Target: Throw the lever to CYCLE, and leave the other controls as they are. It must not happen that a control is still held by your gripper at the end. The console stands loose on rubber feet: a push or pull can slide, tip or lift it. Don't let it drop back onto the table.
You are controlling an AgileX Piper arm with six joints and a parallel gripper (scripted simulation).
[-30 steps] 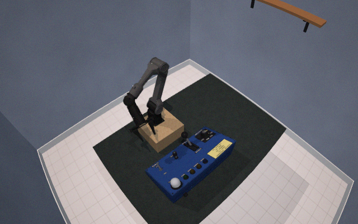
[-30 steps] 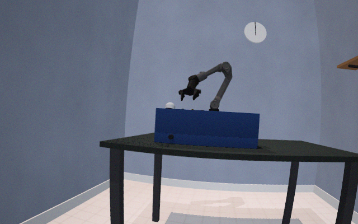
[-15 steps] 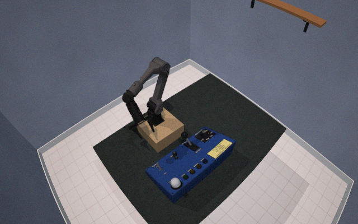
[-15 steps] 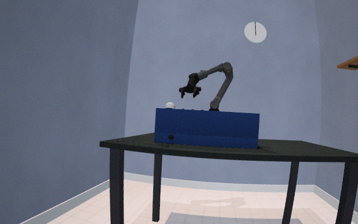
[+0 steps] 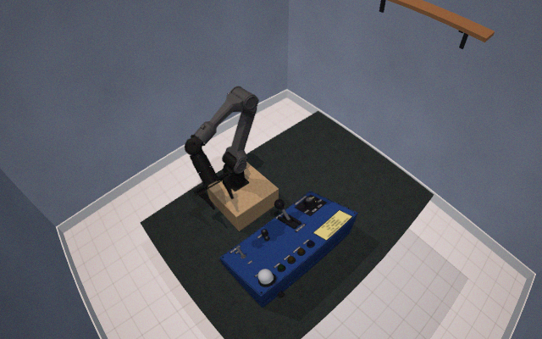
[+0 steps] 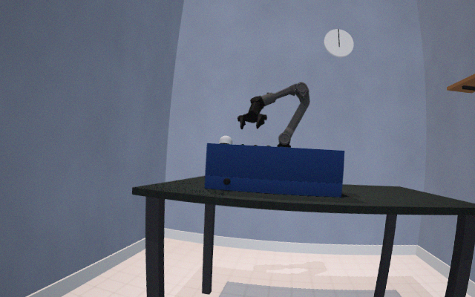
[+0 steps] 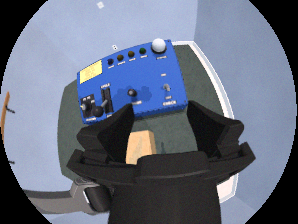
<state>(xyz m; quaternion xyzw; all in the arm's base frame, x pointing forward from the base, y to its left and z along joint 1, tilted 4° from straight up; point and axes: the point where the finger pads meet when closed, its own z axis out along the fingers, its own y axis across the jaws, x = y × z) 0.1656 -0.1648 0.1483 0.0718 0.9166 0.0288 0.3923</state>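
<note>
My hand is 210 mm to the right of the lever, 150 mm above it and 100 mm short of it. Also, from my hand: rotary program selector 340 mm to the left, 160 mm below, 130 mm ahead; blue console 180 mm below, 160 mm ahead, 150 mm to the left; toggle switch 160 mm below, 130 mm ahead, 30 mm to the right.
</note>
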